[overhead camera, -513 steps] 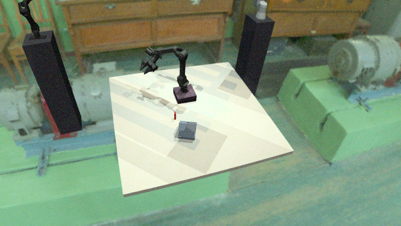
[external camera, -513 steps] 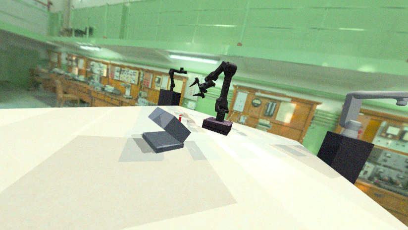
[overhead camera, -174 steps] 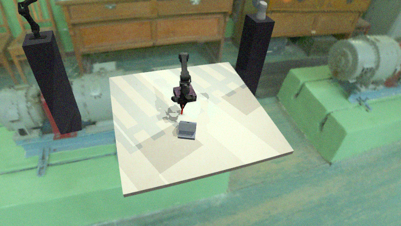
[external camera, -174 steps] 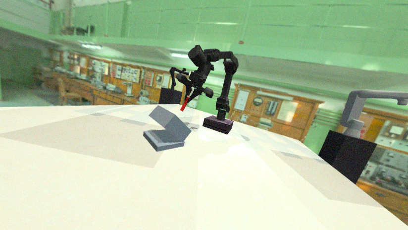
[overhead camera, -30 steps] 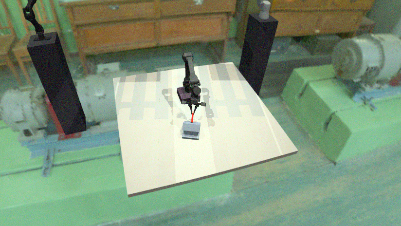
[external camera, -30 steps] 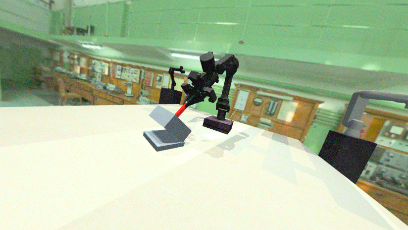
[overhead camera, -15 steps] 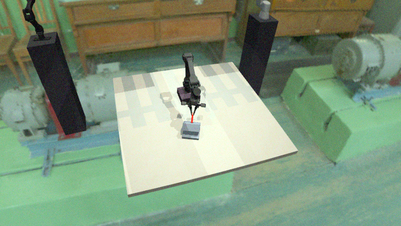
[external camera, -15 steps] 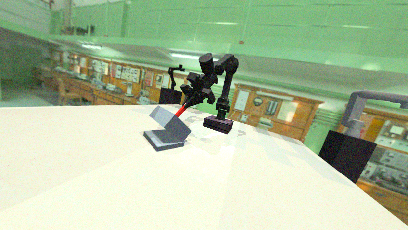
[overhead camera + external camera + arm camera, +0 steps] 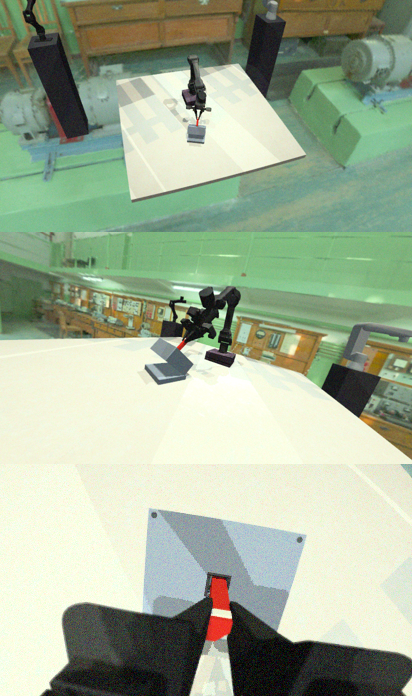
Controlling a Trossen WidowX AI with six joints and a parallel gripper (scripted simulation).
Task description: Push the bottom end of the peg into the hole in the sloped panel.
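Now: gripper tip 1 cm above the red peg. From my gripper tip the other things lie so: grey sloped panel 6 cm below, 4 cm ahead, 2 cm to the right.
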